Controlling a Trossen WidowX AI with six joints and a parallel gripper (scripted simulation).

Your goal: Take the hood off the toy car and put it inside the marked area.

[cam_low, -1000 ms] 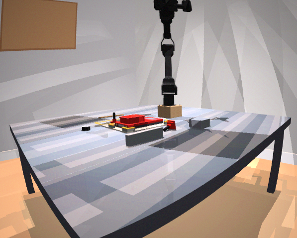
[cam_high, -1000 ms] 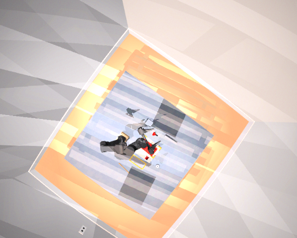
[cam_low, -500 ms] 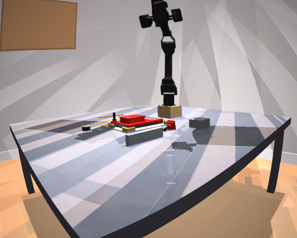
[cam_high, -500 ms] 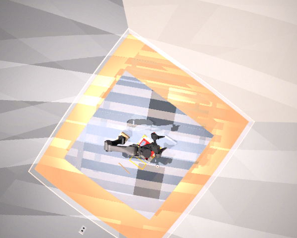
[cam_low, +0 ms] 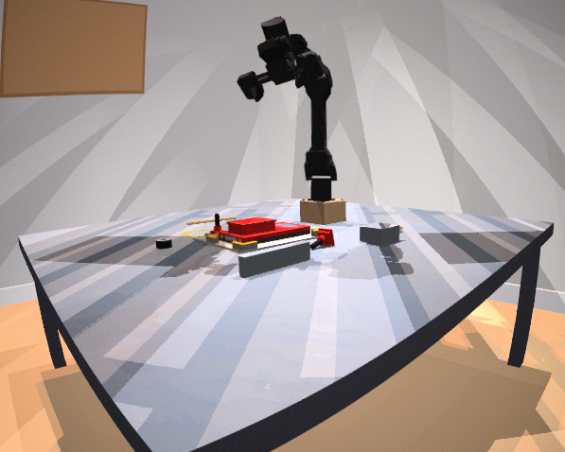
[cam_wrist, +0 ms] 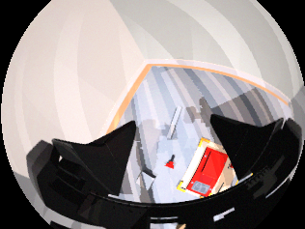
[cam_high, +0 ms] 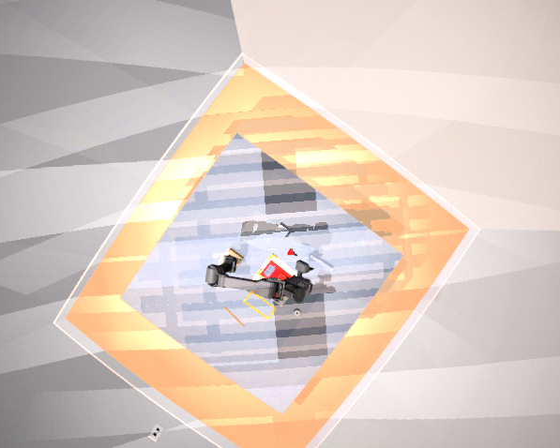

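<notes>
Right now the hood is 29 cm below my gripper tip, 15 cm to the right of it and 6 cm behind it. Also, from my gripper tip: black wheel 32 cm below, 28 cm to the right, 11 cm ahead; then long grey bar 31 cm below, 8 cm ahead, 6 cm to the left; then thin wooden stick 50 cm to the right, 33 cm below, 22 cm behind.
</notes>
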